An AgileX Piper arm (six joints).
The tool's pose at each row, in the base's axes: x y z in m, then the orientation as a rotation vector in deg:
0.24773 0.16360 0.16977 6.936 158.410 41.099
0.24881 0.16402 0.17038 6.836 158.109 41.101
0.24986 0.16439 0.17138 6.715 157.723 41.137
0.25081 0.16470 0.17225 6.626 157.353 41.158
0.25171 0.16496 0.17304 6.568 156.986 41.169
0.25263 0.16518 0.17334 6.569 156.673 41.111
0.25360 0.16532 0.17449 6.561 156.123 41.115
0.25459 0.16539 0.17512 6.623 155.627 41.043
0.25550 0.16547 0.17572 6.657 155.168 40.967
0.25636 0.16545 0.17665 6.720 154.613 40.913
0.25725 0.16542 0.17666 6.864 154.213 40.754
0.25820 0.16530 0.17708 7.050 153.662 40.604
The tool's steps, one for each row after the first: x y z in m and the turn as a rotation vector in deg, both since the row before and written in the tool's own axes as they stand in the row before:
-0.00112 0.00068 0.00000 -0.074 -0.269 -0.124
-0.00120 0.00082 -0.00035 -0.117 -0.338 -0.149
-0.00109 0.00070 -0.00029 -0.100 -0.331 -0.127
-0.00103 0.00062 -0.00026 -0.090 -0.335 -0.107
-0.00092 0.00034 0.00014 -0.027 -0.309 -0.069
-0.00122 0.00068 -0.00058 -0.119 -0.516 -0.109
-0.00110 0.00037 -0.00016 -0.050 -0.493 -0.064
-0.00102 0.00036 -0.00015 -0.043 -0.455 -0.077
-0.00109 0.00043 -0.00048 -0.075 -0.545 -0.071
-0.00084 -0.00003 0.00029 0.038 -0.436 -0.005
-0.00104 0.00009 -0.00006 0.005 -0.582 -0.003

